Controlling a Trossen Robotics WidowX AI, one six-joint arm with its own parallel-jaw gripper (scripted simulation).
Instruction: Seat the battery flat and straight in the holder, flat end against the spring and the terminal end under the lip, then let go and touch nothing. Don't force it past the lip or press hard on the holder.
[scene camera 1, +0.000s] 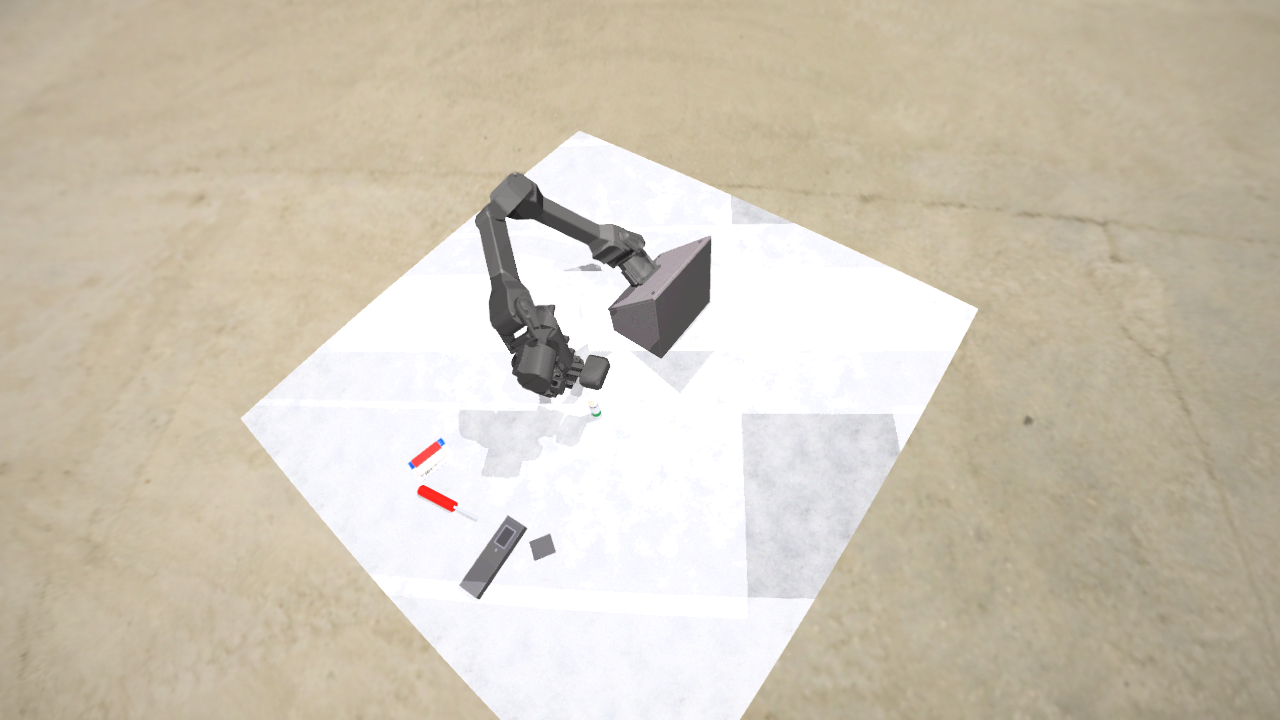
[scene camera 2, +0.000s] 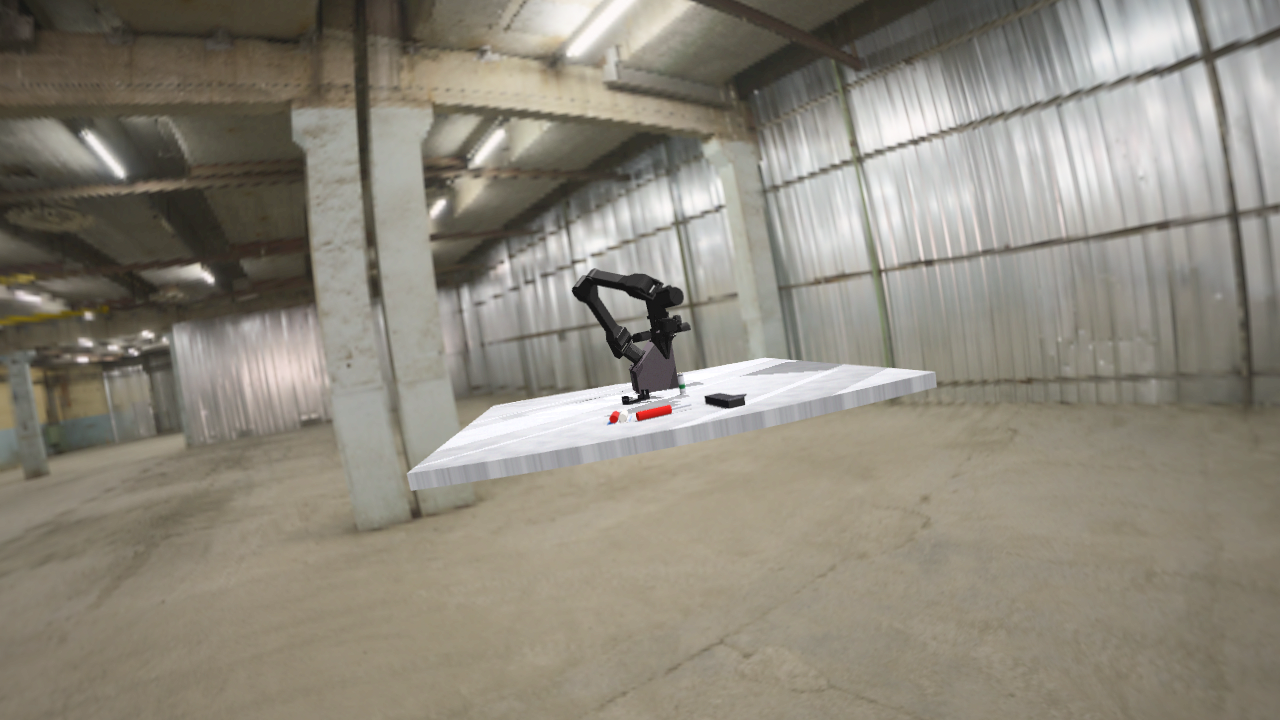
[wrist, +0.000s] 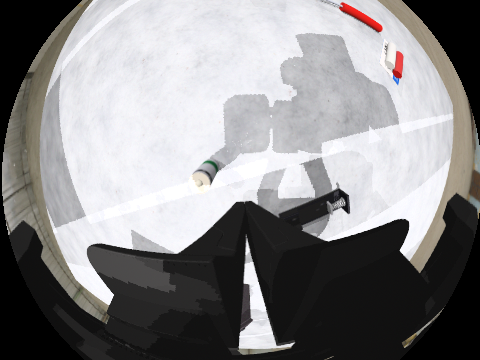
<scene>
My gripper shows in scene camera 1, in scene camera 2 (667, 359) and in the wrist view. One and the same spot on my gripper: (scene camera 1: 572, 375) is (wrist: 88, 331).
</scene>
